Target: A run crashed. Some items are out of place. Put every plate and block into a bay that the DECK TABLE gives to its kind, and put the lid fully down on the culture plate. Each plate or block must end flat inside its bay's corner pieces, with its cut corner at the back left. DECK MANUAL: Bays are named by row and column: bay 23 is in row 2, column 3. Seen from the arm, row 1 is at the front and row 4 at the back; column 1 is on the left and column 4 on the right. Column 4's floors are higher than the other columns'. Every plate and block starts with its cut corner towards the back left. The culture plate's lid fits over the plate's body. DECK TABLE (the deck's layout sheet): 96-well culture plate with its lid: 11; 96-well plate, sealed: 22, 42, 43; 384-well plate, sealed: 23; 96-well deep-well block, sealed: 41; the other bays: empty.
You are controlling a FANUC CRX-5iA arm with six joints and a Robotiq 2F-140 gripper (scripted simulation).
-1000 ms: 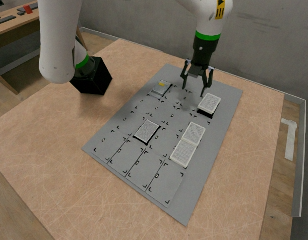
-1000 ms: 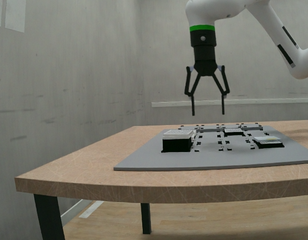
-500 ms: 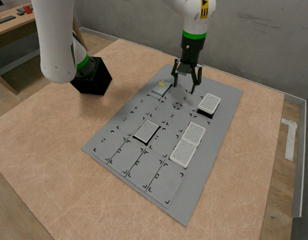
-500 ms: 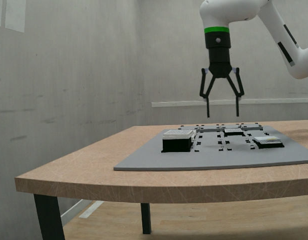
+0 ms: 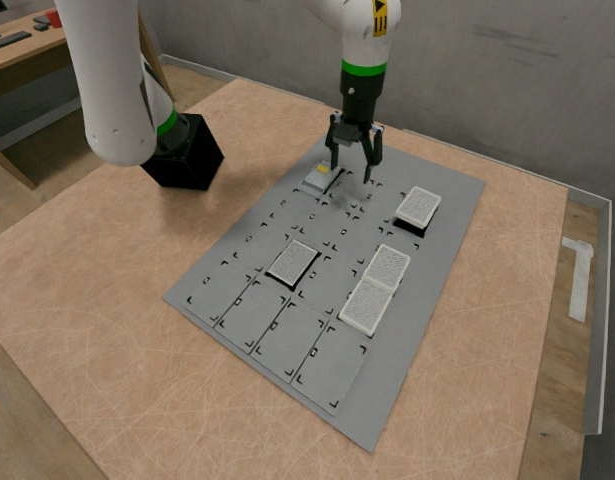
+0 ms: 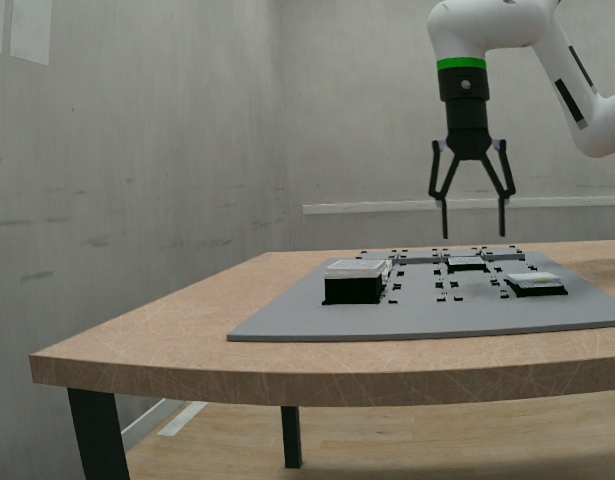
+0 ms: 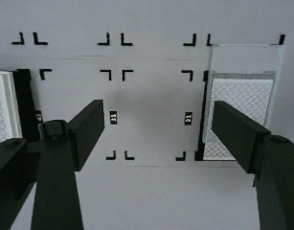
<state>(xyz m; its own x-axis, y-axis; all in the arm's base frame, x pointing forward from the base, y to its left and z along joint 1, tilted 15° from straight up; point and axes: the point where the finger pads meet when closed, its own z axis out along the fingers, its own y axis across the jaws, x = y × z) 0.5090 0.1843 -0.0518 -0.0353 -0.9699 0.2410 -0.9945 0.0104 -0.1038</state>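
The clear lid is 11 cm behind my hand, 10 cm below it and 1 cm to the left of it. The rest, counted from my hand: black deep-well block: 21 cm ahead, 9 cm below, 3 cm to the left; black sealed plate: 29 cm to the right, 11 cm below, 1 cm behind.
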